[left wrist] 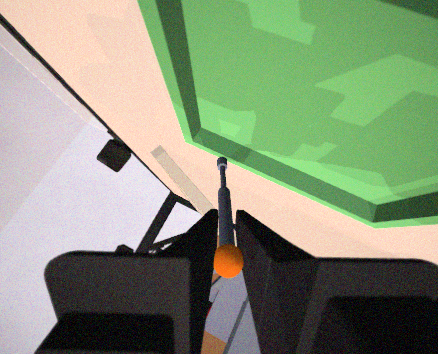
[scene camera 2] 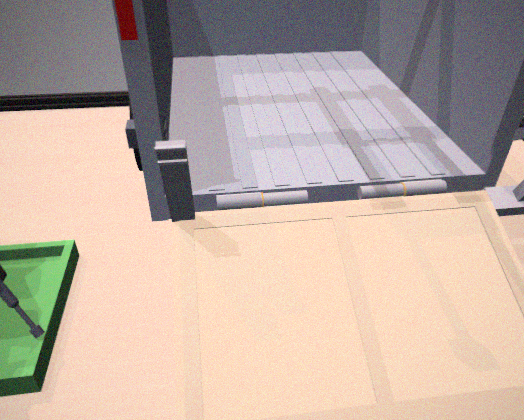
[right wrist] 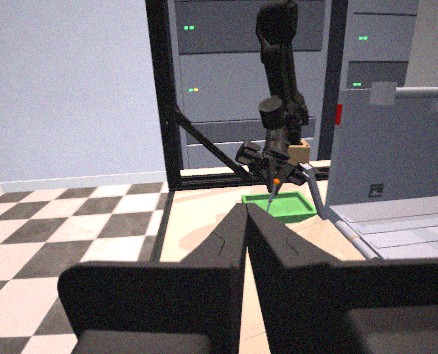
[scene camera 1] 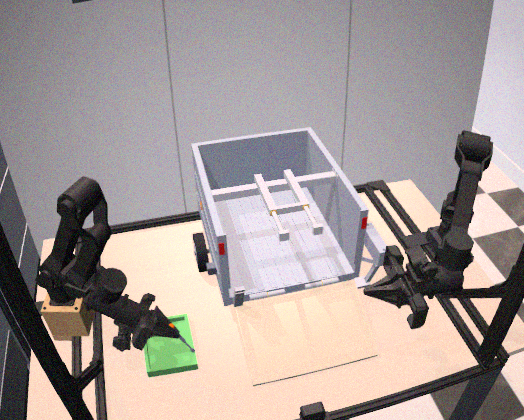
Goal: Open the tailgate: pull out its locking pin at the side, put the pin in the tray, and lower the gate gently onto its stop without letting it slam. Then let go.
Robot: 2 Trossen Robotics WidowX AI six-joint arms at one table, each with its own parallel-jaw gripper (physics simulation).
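Frame: origin at the left arm's base, x ahead, y left, z up, level; centimetres.
Seen in the pictures: left gripper, between the fingertips: [left wrist: 226, 216] [right wrist: 273, 193] [scene camera 1: 179, 335]; right gripper, between the fingertips: [right wrist: 244, 211] [scene camera 1: 363, 291]; left arm's base, origin of its link: [right wrist: 291, 143] [scene camera 1: 64, 296].
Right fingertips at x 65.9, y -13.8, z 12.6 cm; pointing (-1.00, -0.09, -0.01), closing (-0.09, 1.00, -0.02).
Offsets run from my right fingertips to a thing's top centre. "spot": to the spot under its first point.
My left gripper [scene camera 1: 177, 333] [left wrist: 226, 216] is shut on the locking pin @[dx -37.4, dy +5.2, dz -14.3 cm] [scene camera 1: 185, 342] [scene camera 2: 22, 315] [left wrist: 225, 205] [right wrist: 272, 197], a dark grey rod with an orange ball end. The pin slants downward over the green tray @[dx -41.2, dy +7.1, dz -21.3 cm] [scene camera 1: 172, 370] [scene camera 2: 20, 385] [left wrist: 300, 178] [right wrist: 295, 218], its tip near the tray's right side in scene camera 1. Whether the tip touches the tray is unclear. The wood-coloured tailgate @[spot: dx -8.9, dy +4.1, dz -19.2 cm] [scene camera 1: 310, 340] [scene camera 2: 280, 300] lies lowered in front of the trailer. My right gripper [scene camera 1: 367, 290] [right wrist: 244, 211] is shut and empty beside the trailer's right rear corner, apart from the gate.
The grey trailer @[spot: dx -27.3, dy +13.4, dz -5.7 cm] [scene camera 1: 222, 272] [scene camera 2: 145, 125] stands at the middle back, with pale bars across its bed. An upright bracket @[spot: dx -24.0, dy +9.8, dz -9.9 cm] [scene camera 1: 239, 297] [scene camera 2: 175, 185] stands at its left rear corner. A grey support @[spot: dx +5.6, dy +14.8, dz -1.5 cm] [scene camera 1: 374, 245] juts from its right side. Dark frame rails edge the table.
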